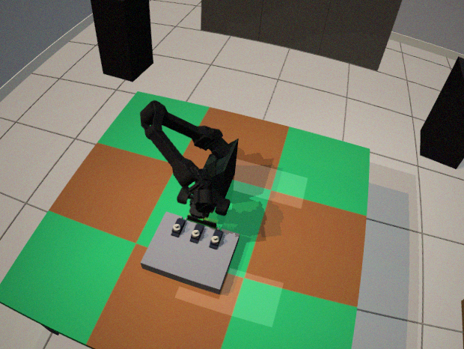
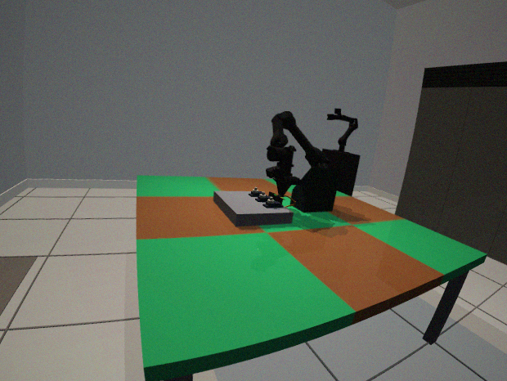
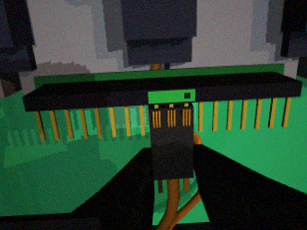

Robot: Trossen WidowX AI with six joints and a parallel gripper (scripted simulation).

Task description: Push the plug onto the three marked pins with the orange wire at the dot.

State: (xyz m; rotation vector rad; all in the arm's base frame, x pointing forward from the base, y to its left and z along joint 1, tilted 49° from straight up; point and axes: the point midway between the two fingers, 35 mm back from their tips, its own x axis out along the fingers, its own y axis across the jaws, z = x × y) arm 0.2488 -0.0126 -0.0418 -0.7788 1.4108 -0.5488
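Now: the coloured band 3 cm ahead of my gripper tip. From my gripper tip the other things lie so: dark dot: 3 cm ahead; grey holder: 19 cm ahead, 2 cm to the left, 5 cm below.
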